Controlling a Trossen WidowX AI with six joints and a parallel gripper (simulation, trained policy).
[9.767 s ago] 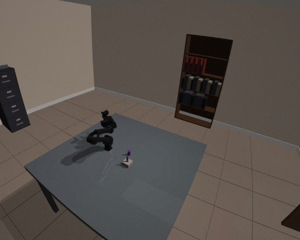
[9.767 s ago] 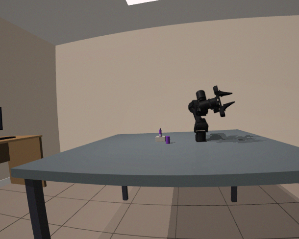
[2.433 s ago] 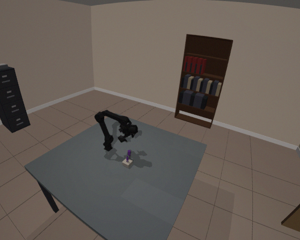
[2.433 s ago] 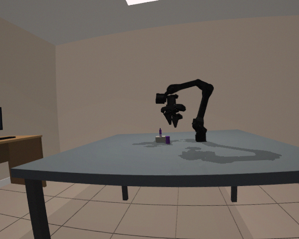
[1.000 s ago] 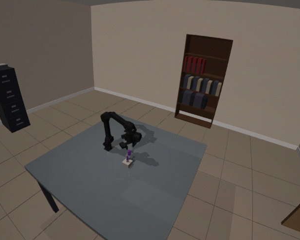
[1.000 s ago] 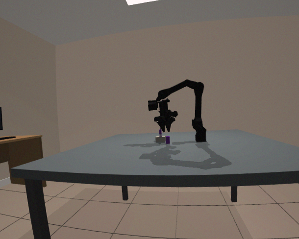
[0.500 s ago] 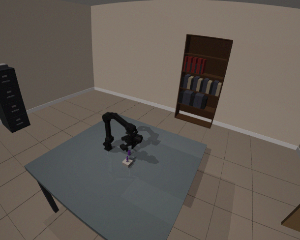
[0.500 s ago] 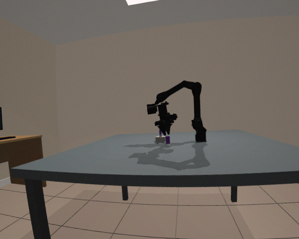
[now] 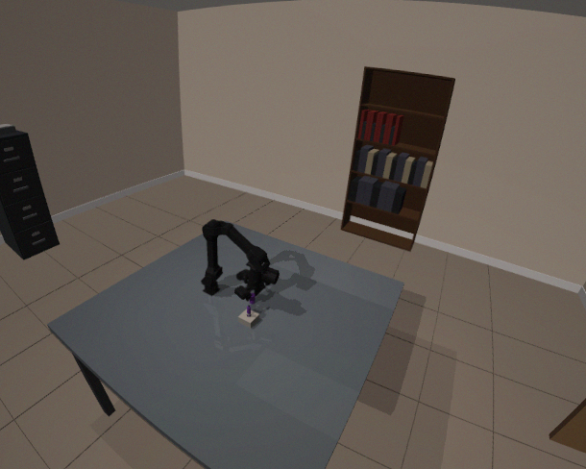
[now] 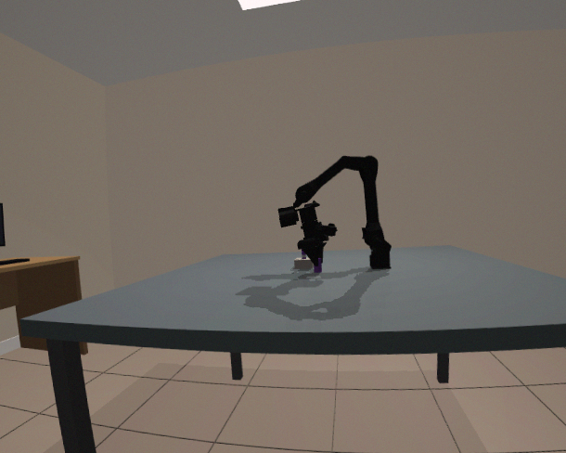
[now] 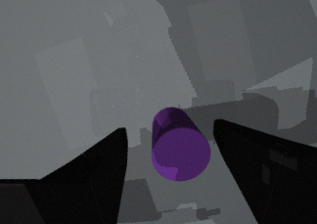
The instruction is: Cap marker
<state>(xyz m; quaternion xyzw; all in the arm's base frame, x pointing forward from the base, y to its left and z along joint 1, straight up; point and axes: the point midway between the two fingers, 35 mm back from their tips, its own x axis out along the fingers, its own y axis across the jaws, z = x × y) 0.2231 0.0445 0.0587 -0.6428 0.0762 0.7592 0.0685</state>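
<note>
Right now the pale holder block is 110 mm to the right of my gripper tip, 70 mm ahead of it and 10 mm below it. Round my gripper tip: purple cap 10 mm ahead.
</note>
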